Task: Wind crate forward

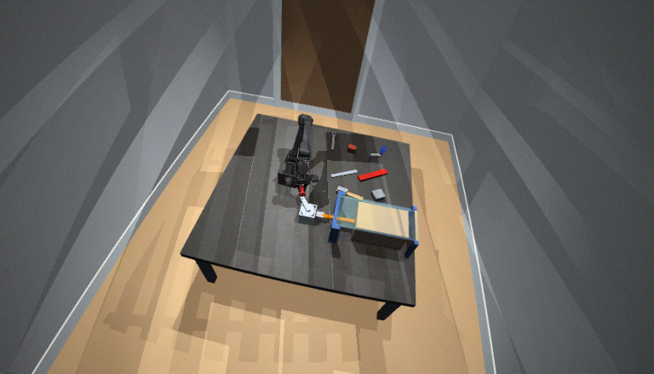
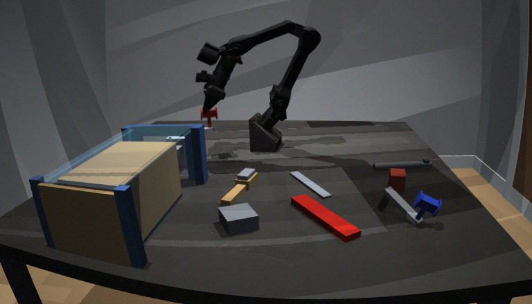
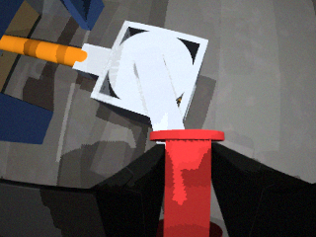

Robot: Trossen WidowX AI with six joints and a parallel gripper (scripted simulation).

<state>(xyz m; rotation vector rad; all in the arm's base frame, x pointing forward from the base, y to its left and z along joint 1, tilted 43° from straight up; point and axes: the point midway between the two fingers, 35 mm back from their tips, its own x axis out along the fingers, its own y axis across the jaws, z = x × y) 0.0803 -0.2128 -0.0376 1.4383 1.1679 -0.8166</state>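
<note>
My gripper tip is 3 cm short of the grey winch, 8 cm to the left of it and 12 cm above it. Also, from my gripper tip: red spool-shaped grip: 2 cm to the left, 2 cm below; wooden-handled tool: 30 cm ahead, 14 cm to the left, 13 cm below; grey strip: 27 cm ahead, 33 cm to the left, 15 cm below.
</note>
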